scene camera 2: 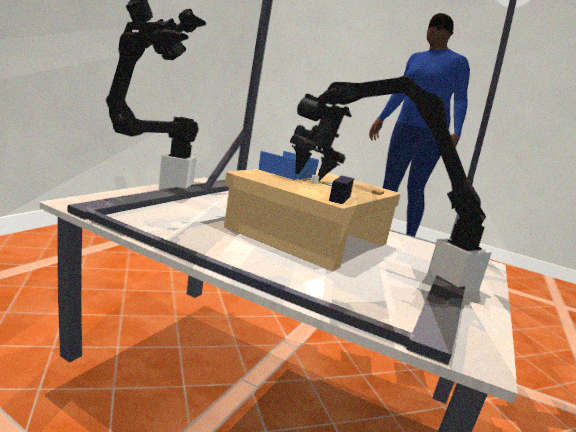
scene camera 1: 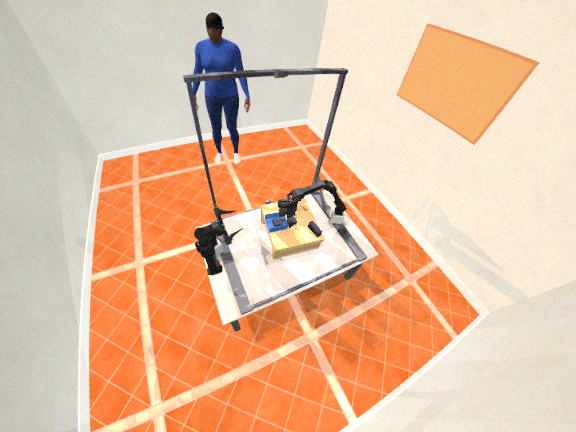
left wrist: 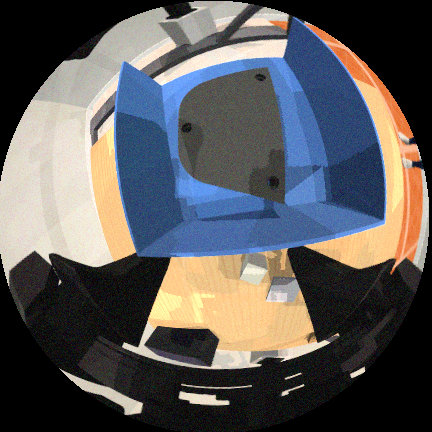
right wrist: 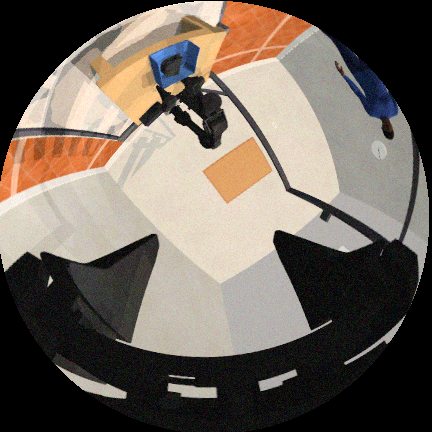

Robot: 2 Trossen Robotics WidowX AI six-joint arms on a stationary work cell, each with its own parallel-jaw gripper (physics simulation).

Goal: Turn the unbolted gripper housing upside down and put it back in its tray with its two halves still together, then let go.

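Places are measured from the left arm's base along level axes (x back, y left, z down), in millimetres.
Pixels of known places: left gripper, fingertip midpoint: (scene camera 2: 307, 177); right gripper, fingertip midpoint: (scene camera 2: 197, 29) (scene camera 1: 239, 219) (right wrist: 217, 238); left arm's base at its link origin: (scene camera 2: 464, 245) (scene camera 1: 338, 212) (left wrist: 270, 360) (right wrist: 173, 108); right arm's base at its link origin: (scene camera 2: 179, 156).
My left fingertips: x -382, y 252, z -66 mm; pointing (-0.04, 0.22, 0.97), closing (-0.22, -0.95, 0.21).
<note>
Ahead of a thing's pixels: the offset from my left fingertips to its top centre.
The gripper housing {dx -72, dy +20, dz -27 mm} (scene camera 1: 277, 222) (left wrist: 232, 130) lies in the blue tray {dx -86, dy +18, dz -47 mm} (scene camera 1: 269, 220) (scene camera 2: 272, 162) (left wrist: 145, 165). In the left wrist view it shows a flat, dark grey, rounded face with three dark holes turned up. The seam between its halves is hidden. My left gripper (scene camera 2: 310, 174) (left wrist: 232, 247) is open and empty, pointing down low over the wooden stand, just outside the tray's near wall in its wrist view. My right gripper (scene camera 1: 238, 221) (scene camera 2: 196, 29) (right wrist: 217, 238) is open and empty, high up and well away from the tray.
The tray sits on a wooden stand (scene camera 2: 280, 215) on the white table. A black block {dx +187, dy +18, dz -40 mm} (scene camera 1: 314, 229) (scene camera 2: 341, 189) (left wrist: 182, 345), a whitish block {dx +10, dy -20, dz -10 mm} (left wrist: 254, 268) and a grey block {dx +32, dy -61, dz +7 mm} (left wrist: 283, 289) are by the left fingers. Dark posts rise at the table's edge. A person (scene camera 1: 220, 65) stands behind.
</note>
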